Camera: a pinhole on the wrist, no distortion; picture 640 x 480 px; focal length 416.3 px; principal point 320.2 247.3 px. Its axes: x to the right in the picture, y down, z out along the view. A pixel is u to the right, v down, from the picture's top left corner.
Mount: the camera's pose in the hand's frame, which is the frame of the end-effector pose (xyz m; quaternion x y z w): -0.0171 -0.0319 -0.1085 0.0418 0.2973 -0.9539 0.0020
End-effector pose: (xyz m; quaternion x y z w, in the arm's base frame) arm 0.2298 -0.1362 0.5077 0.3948 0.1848 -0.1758 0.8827
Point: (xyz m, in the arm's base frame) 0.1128 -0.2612 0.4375
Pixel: 356 330
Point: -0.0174 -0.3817 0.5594
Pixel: 499 249
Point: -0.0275 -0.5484 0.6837
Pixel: 455 179
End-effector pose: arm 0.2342 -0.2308 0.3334 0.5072 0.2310 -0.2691 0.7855
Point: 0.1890 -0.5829 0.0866
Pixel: 83 296
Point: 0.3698 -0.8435 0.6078
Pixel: outside the picture
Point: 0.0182 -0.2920 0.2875
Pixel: 502 364
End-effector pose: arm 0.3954 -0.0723 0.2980 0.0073 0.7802 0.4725 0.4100
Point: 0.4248 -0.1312 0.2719
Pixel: 327 131
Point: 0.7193 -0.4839 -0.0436
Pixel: outside the picture
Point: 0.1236 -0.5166 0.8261
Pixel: behind the camera
